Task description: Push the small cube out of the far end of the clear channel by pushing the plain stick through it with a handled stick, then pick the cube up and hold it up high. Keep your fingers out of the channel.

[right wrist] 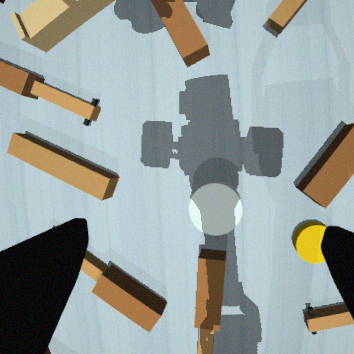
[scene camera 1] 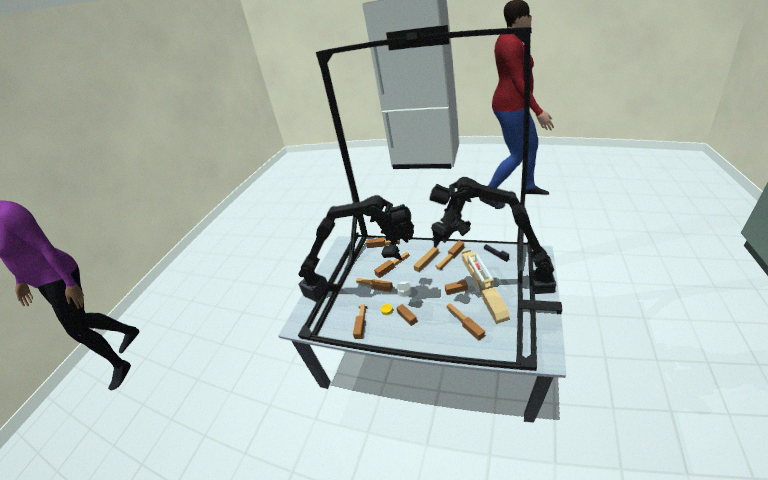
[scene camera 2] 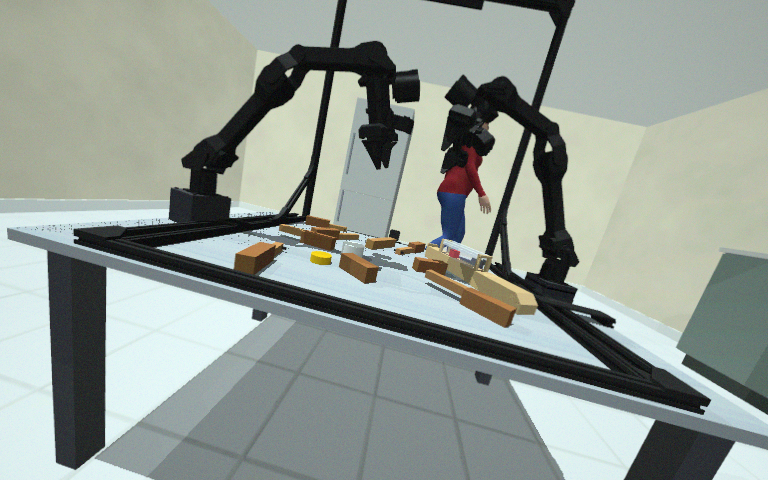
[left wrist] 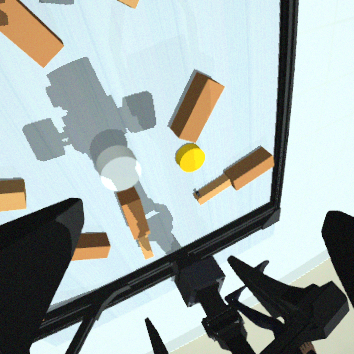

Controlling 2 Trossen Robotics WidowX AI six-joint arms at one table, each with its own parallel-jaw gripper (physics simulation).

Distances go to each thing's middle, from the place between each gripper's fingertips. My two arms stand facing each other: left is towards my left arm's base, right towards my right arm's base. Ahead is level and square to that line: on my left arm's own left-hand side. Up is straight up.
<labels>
Right now my left hand is 26 cm above the tan wooden base [scene camera 2: 482, 280], 18 cm to the right of it and 6 cm past it. From my left hand the other things lie so: yellow disc [right wrist: 307, 237]: 30 cm below, 25 cm to the right, 7 cm ahead; then white cylinder [right wrist: 215, 208]: 29 cm below, 18 cm to the right, 5 cm behind; then long brown stick [right wrist: 79, 173]: 29 cm below, 26 cm behind, 9 cm to the right.
The white cylinder is 250 mm below my right hand, 30 mm to the right of it and 20 mm behind it. Also, from my right hand: tan wooden base: 330 mm to the left, 220 mm below, 30 mm behind; yellow disc: 250 mm below, 100 mm to the right, 100 mm ahead; long brown stick: 250 mm below, 230 mm behind, 60 mm to the left.
</labels>
